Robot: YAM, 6 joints.
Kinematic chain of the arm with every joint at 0, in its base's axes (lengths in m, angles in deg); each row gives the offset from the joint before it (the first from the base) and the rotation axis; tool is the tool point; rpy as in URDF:
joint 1: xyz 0 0 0.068 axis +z
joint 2: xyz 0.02 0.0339 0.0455 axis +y
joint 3: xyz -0.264 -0.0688 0 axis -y
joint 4: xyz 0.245 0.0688 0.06 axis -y
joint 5: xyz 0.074 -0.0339 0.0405 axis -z
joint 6: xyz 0.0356 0 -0.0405 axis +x
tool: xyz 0 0 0 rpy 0 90 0
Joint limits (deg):
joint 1: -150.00..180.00
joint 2: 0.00..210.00
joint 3: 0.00..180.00
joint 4: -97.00..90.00
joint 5: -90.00..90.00
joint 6: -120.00..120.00
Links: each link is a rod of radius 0.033 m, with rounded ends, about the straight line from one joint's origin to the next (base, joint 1, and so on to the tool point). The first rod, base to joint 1, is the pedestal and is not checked.
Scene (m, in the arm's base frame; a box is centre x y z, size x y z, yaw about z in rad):
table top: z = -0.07
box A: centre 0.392 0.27 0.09 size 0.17 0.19 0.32 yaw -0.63
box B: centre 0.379 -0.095 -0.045 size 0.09 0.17 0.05 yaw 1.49
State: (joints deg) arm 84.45 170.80 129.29 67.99 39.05 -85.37
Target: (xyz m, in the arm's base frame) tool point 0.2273 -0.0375 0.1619
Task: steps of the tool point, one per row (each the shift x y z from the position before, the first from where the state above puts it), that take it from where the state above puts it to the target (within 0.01 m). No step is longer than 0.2 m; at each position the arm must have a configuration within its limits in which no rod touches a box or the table.
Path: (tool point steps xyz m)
1: 0.1100 -0.0305 0.1073
2: 0.0911 -0.0704 0.1031
3: 0.0588 -0.1002 0.0942
4: 0.0185 -0.1151 0.0810
5: -0.0236 -0.1139 0.0644
6: -0.0609 -0.0968 0.0452
7: 0.0390 -0.0038 -0.0616
8: 0.0245 -0.0111 -0.0672
9: 0.0085 -0.0164 -0.0689
10: -0.0081 -0.0192 -0.0667
11: -0.0239 -0.0194 -0.0610
12: -0.0377 -0.0174 -0.0517
13: -0.0488 -0.0132 -0.0398

